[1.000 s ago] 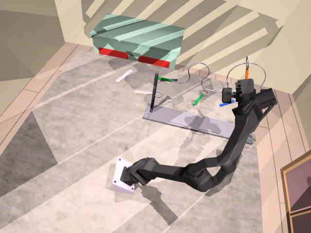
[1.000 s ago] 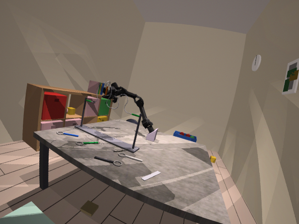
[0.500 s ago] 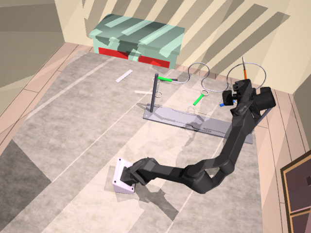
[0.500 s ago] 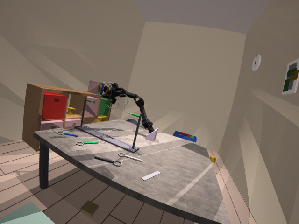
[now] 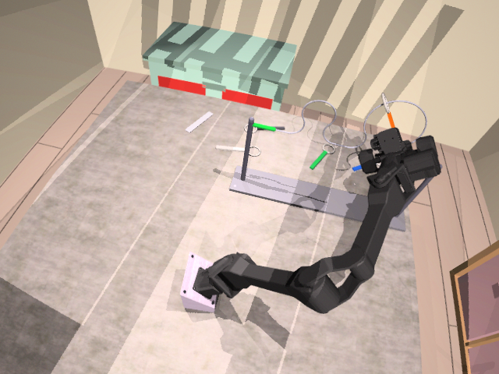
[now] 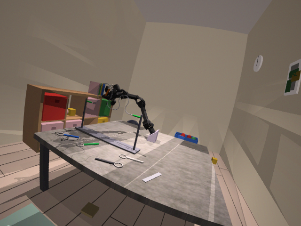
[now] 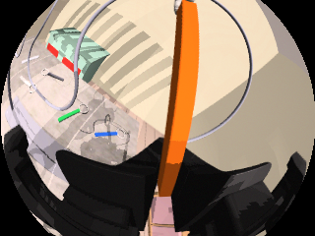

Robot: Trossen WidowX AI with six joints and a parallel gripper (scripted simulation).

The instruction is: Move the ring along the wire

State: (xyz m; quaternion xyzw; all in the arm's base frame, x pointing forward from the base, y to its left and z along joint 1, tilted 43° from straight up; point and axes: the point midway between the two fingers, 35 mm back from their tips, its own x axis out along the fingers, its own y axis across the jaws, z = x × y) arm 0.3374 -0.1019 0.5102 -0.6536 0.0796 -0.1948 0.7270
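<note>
My gripper tip is now 60 mm to the right of the ring with orange handle and 70 mm below it. The rest, counted from my gripper tip: flat white strip (280 mm ahead, 650 mm to the left, 350 mm below).
</note>
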